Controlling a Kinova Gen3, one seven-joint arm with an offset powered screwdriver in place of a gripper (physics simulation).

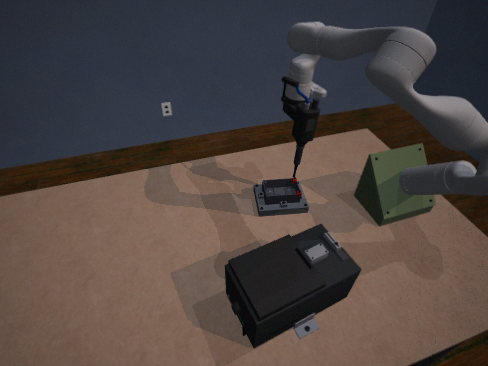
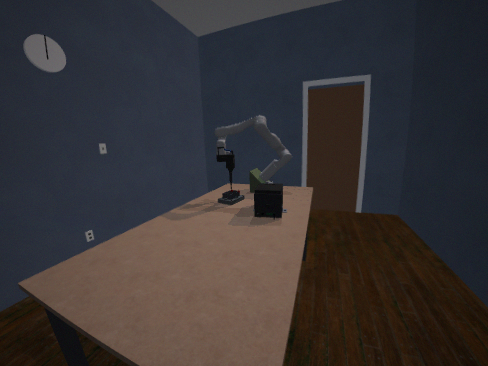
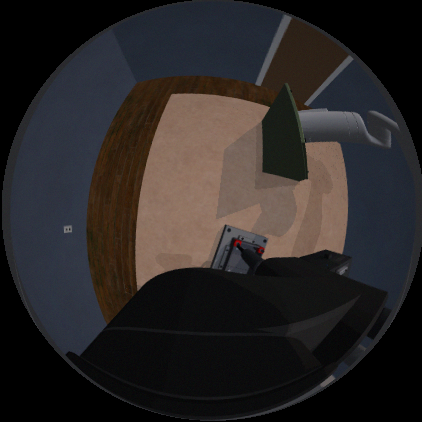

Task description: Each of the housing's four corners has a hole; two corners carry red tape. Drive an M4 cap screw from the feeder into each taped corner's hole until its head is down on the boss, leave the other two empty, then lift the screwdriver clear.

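Observation:
The dark housing sits on a grey base plate. Two adjacent corners carry red tape: the back right corner and the front right corner. My gripper, the screwdriver, points down with its tip at the back right taped corner, at or just above the boss. It has no visible fingers. Whether a screw is on the bit or in that hole is too small to tell. The black box, seemingly the feeder, stands in front of the housing with a silver plate on top.
A green wedge-shaped block stands to the right of the housing, beside the arm's base. A small metal bracket sticks out at the foot of the black box. The table's back edge and a blue wall lie behind the housing.

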